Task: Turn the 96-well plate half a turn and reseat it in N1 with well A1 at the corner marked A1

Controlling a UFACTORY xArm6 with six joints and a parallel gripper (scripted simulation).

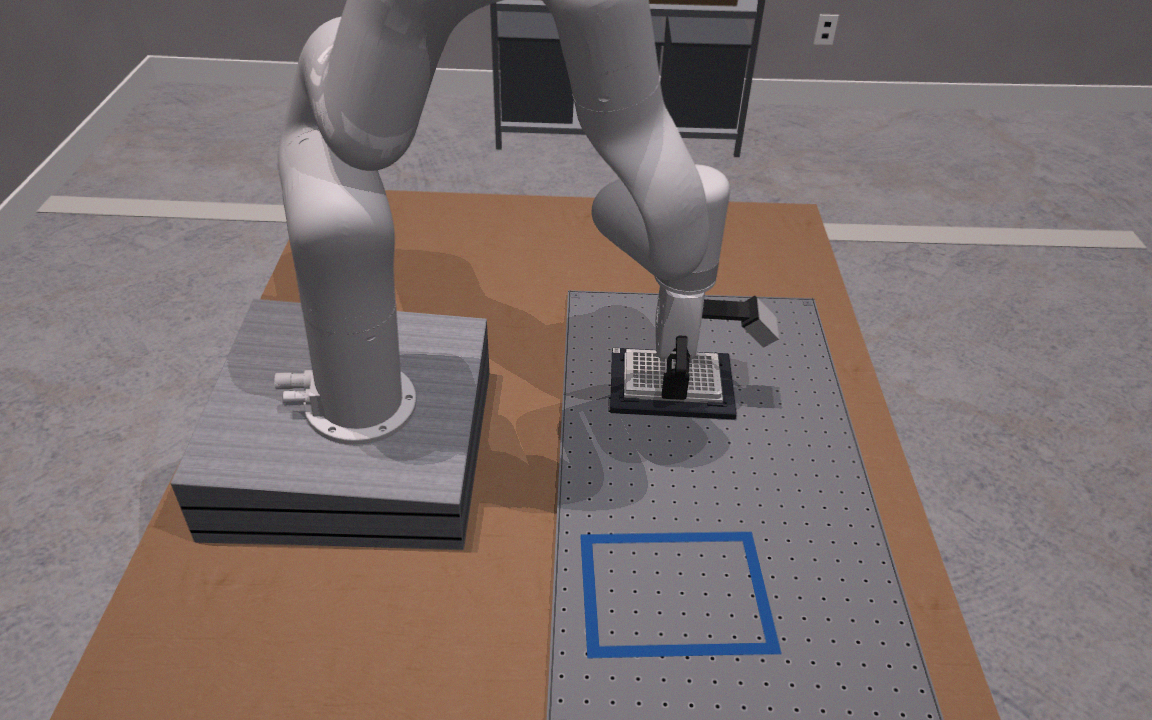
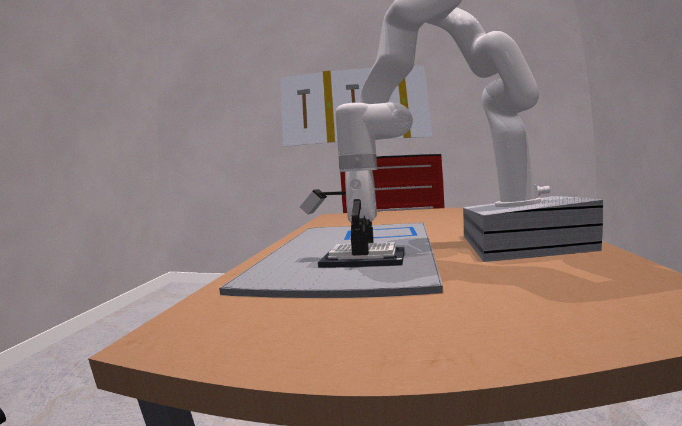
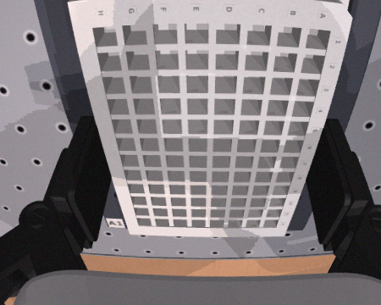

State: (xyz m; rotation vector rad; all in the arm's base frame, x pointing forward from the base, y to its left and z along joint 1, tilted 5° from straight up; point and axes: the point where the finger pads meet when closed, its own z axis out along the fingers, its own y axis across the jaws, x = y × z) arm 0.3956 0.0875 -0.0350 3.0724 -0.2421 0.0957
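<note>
Now: the white 96-well plate 10 mm below my hand. From my hand the other things lie so: black plate nest N1: 20 mm below; then small A1 label: 70 mm behind, 70 mm to the left, 20 mm below.
</note>
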